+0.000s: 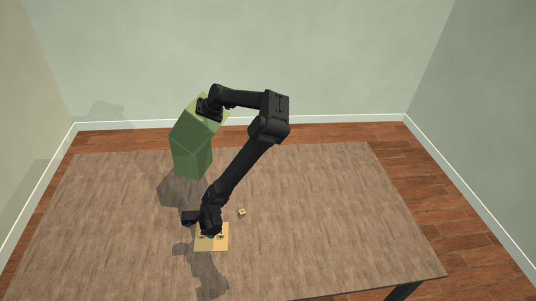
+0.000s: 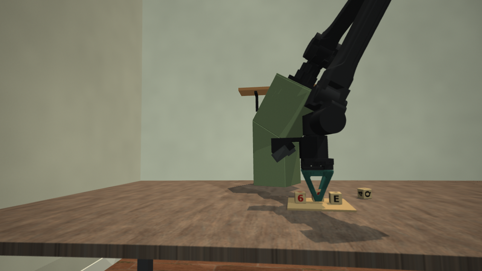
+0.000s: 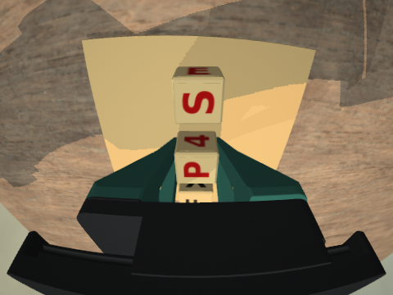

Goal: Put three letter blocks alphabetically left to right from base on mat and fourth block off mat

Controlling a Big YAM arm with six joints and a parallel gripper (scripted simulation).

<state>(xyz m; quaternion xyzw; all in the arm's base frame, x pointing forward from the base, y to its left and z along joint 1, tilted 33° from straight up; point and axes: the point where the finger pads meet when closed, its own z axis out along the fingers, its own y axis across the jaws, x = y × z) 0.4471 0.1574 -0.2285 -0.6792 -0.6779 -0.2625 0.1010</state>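
My hand is 2 cm above the tan mat.
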